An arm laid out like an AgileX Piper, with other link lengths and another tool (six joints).
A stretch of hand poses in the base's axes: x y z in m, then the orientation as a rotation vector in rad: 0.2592, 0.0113, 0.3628, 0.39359, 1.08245, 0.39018; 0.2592, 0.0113, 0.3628, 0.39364, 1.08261, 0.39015; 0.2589, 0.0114, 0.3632, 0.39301, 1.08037, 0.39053; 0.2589, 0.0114, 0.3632, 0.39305, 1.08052, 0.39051; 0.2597, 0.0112, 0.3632, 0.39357, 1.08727, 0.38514; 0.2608, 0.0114, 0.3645, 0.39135, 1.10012, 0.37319; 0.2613, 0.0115, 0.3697, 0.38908, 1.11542, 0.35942; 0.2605, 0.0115, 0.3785, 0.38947, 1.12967, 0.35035; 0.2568, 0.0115, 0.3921, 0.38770, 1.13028, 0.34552; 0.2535, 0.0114, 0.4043, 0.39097, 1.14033, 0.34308; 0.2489, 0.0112, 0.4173, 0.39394, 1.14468, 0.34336; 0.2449, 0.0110, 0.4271, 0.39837, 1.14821, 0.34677; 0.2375, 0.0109, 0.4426, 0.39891, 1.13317, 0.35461; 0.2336, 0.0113, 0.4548, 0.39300, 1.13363, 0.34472; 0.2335, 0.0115, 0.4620, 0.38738, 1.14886, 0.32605; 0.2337, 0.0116, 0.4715, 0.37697, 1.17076, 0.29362; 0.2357, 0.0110, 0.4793, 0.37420, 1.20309, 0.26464
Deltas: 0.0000, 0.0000, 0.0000, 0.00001, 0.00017, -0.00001; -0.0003, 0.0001, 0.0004, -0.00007, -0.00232, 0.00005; 0.0000, 0.0000, 0.0000, 0.00001, 0.00015, 0.00000; 0.0008, -0.0002, 0.0000, -0.00299, 0.00714, -0.00289; 0.0011, 0.0002, 0.0013, -0.00909, 0.01304, -0.00539; 0.0005, 0.0001, 0.0052, -0.01025, 0.01561, -0.00619; -0.0008, 0.0000, 0.0088, -0.00562, 0.01472, -0.00397; -0.0037, 0.0000, 0.0136, -0.00394, 0.00072, -0.00278; -0.0033, -0.0001, 0.0122, 0.00046, 0.01062, -0.00114; -0.0046, -0.0002, 0.0130, 0.00211, 0.00479, -0.00020; -0.0040, -0.0002, 0.0098, 0.00495, 0.00398, 0.00134; -0.0074, -0.0001, 0.0155, 0.00576, -0.01515, 0.00227; -0.0039, 0.0004, 0.0122, -0.00979, 0.00024, -0.00478; -0.0001, 0.0002, 0.0072, -0.01530, 0.01549, -0.00829; 0.0002, 0.0001, 0.0095, -0.02661, 0.02259, -0.01502; 0.0020, -0.0006, 0.0078, -0.01931, 0.03398, -0.01376
